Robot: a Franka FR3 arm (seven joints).
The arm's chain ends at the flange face. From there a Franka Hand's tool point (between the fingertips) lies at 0.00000 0.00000 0.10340 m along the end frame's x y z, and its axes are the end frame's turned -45 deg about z.
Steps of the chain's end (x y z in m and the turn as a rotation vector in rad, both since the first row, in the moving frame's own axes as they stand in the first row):
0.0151 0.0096 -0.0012 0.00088 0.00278 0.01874
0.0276 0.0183 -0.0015 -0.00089 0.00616 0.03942
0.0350 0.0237 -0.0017 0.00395 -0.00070 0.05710
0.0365 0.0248 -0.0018 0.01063 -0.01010 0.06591
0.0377 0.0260 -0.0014 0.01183 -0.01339 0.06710
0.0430 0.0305 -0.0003 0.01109 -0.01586 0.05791
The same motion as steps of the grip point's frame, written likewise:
0.0042 0.0176 -0.0012 -0.00134 0.00259 0.01874
0.0070 0.0330 -0.0015 -0.00499 0.00373 0.03942
0.0082 0.0412 -0.0017 0.00329 0.00230 0.05710
0.0084 0.0418 -0.0018 0.01466 0.00037 0.06591
0.0082 0.0432 -0.0014 0.01783 -0.00110 0.06710
0.0085 0.0500 -0.0003 0.01906 -0.00337 0.05791

